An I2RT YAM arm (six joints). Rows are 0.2 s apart.
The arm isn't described. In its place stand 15 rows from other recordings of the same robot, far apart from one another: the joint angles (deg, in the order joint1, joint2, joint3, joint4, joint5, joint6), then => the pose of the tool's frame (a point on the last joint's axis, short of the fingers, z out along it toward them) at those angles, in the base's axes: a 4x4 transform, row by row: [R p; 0 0 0 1], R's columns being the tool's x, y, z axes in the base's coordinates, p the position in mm.
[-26.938, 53.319, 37.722, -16.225, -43.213, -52.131] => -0.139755, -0.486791, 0.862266, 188.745; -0.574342, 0.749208, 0.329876, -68.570; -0.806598, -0.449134, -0.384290, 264.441; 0, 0, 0, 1
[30.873, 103.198, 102.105, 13.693, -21.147, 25.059] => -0.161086, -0.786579, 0.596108, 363.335; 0.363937, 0.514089, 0.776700, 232.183; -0.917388, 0.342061, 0.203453, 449.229; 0, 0, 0, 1
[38.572, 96.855, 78.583, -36.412, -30.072, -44.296] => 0.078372, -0.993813, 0.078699, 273.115; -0.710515, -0.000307, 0.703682, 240.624; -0.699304, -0.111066, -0.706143, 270.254; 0, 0, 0, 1
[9.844, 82.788, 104.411, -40.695, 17.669, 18.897] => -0.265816, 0.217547, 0.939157, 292.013; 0.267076, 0.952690, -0.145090, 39.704; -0.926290, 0.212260, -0.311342, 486.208; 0, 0, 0, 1
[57.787, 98.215, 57.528, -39.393, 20.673, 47.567] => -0.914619, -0.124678, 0.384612, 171.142; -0.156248, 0.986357, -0.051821, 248.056; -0.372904, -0.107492, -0.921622, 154.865; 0, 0, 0, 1
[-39.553, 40.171, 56.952, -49.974, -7.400, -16.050] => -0.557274, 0.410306, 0.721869, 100.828; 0.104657, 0.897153, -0.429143, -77.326; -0.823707, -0.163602, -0.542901, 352.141; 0, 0, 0, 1
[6.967, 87.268, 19.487, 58.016, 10.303, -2.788] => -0.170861, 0.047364, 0.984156, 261.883; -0.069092, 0.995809, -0.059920, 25.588; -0.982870, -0.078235, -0.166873, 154.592; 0, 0, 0, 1
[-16.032, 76.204, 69.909, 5.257, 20.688, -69.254] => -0.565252, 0.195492, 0.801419, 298.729; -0.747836, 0.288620, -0.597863, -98.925; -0.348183, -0.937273, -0.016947, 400.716; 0, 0, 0, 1
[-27.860, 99.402, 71.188, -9.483, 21.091, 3.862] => -0.493060, 0.722588, 0.484518, 340.770; 0.331702, 0.670990, -0.663134, -194.614; -0.804279, -0.166250, -0.570522, 245.439; 0, 0, 0, 1
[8.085, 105.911, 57.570, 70.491, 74.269, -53.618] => -0.458484, 0.801463, 0.383991, 378.595; -0.285595, 0.276285, -0.917661, 19.171; -0.841563, -0.530399, 0.102222, 255.765; 0, 0, 0, 1
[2.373, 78.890, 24.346, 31.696, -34.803, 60.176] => -0.678361, 0.058302, 0.732412, 254.193; 0.684868, 0.411140, 0.601598, 30.871; -0.266049, 0.909706, -0.318831, 167.708; 0, 0, 0, 1
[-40.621, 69.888, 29.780, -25.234, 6.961, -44.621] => -0.971887, 0.002760, 0.235432, 149.662; -0.084959, 0.928451, -0.361608, -134.055; -0.219585, -0.371444, -0.902115, 150.090; 0, 0, 0, 1
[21.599, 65.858, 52.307, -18.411, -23.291, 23.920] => -0.713469, -0.394623, 0.578994, 231.712; 0.118076, 0.746794, 0.654490, 106.877; -0.690666, 0.535324, -0.486219, 298.853; 0, 0, 0, 1
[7.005, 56.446, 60.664, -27.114, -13.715, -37.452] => -0.102684, -0.500971, 0.859351, 211.406; -0.607818, 0.715472, 0.344467, 34.480; -0.787409, -0.486958, -0.377966, 369.122; 0, 0, 0, 1
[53.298, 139.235, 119.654, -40.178, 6.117, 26.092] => -0.800211, -0.460057, 0.384721, 317.399; -0.341775, 0.876969, 0.337810, 419.446; -0.492800, 0.138831, -0.858996, 165.794; 0, 0, 0, 1
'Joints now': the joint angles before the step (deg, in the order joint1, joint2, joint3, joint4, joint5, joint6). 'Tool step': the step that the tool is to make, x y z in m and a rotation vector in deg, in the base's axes. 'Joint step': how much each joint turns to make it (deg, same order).
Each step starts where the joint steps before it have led.
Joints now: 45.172, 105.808, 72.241, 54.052, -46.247, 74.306
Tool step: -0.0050, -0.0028, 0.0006, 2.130, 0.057, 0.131
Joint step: 0.258, -0.464, -1.608, 4.043, 0.692, 1.983
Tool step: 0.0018, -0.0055, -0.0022, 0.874, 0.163, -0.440
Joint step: -0.709, -0.076, -1.137, 2.358, 0.052, 1.112
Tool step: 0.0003, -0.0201, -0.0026, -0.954, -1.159, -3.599
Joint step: -2.028, -3.296, -4.140, -0.981, 0.837, -2.829
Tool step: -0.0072, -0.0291, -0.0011, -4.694, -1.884, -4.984
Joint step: -2.479, -7.069, -5.770, -8.194, 0.782, -7.441
